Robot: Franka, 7 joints.
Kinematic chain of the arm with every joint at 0, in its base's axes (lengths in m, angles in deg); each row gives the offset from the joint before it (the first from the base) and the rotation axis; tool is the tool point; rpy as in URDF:
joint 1: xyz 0 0 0.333 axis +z
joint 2: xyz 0 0 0 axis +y
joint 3: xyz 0 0 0.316 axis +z
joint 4: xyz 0.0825 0 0 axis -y
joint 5: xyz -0.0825 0 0.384 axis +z
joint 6: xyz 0 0 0 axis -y
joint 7: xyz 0.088 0 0 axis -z
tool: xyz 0 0 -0.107 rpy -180 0 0
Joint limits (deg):
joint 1: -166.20..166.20
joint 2: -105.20..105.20
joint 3: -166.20..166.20
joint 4: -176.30..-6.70
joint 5: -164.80..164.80
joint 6: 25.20..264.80
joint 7: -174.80..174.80
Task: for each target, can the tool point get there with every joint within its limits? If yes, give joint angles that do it. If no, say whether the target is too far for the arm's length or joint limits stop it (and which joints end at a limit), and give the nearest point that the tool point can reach.
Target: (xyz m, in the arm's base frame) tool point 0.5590 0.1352 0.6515
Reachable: yes | joints 129.43 12.13 -125.47 -107.80 -64.65 162.30 -31.19
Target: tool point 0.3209 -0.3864 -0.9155
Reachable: no: too far | nearest point 0.2481 -0.2987 -0.3503 | short by 0.577 m
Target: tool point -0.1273 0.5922 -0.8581
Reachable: no: too far | nearest point -0.0929 0.4323 -0.3364 | short by 0.547 m
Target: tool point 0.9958 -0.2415 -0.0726
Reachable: no: too far | nearest point 0.7752 -0.1880 0.0173 | short by 0.244 m
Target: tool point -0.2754 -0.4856 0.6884
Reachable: yes | joints -49.80 46.72 -113.03 -81.65 -132.11 200.16 -121.21
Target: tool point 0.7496 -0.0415 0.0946
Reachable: yes | joints -13.55 70.72 13.09 -75.25 -13.45 193.01 57.78
